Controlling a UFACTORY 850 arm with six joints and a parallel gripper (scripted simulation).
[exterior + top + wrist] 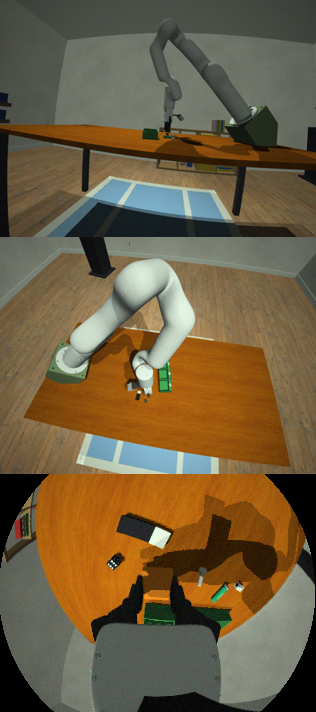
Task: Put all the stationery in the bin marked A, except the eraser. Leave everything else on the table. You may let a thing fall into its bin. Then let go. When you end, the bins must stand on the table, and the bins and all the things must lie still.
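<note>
My hand is 9 cm past the grey-white thing, 17 cm to the right of it and 4 cm above it. Round my hand: white bolt: 5 cm behind, 6 cm to the left, 4 cm below; then eraser: 5 cm behind, 5 cm to the right, 4 cm below; then orange pad: 2 cm below.
</note>
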